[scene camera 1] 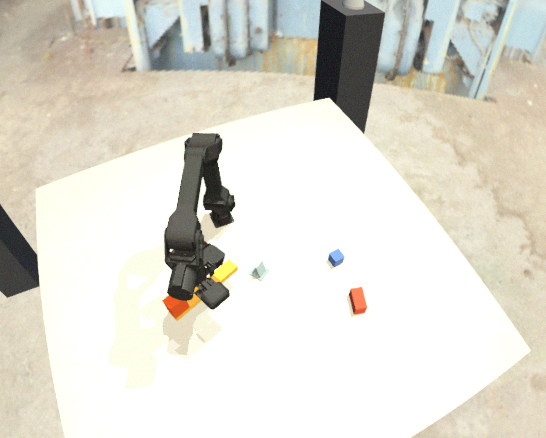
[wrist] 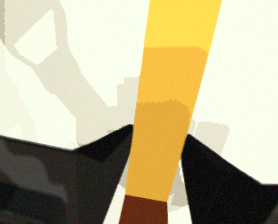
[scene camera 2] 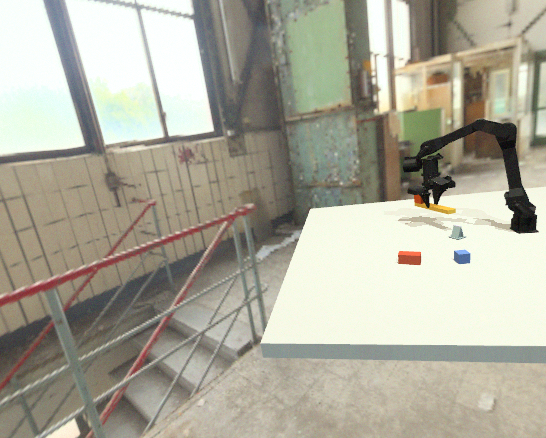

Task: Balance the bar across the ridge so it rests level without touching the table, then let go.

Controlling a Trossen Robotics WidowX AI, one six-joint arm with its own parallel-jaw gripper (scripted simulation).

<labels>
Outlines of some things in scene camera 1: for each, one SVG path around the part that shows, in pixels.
The gripper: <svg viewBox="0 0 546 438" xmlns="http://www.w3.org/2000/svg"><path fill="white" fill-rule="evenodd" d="M204 241L203 264L197 270L195 286L199 290L196 290L194 294L210 309L216 309L230 297L230 292L225 285L207 276L210 275L212 277L214 275L214 271L223 264L226 254L216 246Z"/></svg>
A bar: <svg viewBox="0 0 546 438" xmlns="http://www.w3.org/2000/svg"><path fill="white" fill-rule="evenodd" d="M202 300L193 294L193 298L188 301L181 301L168 296L165 297L163 303L169 313L178 321ZM238 268L231 260L227 260L214 271L212 277L209 276L208 278L212 278L214 281L222 284Z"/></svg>
</labels>
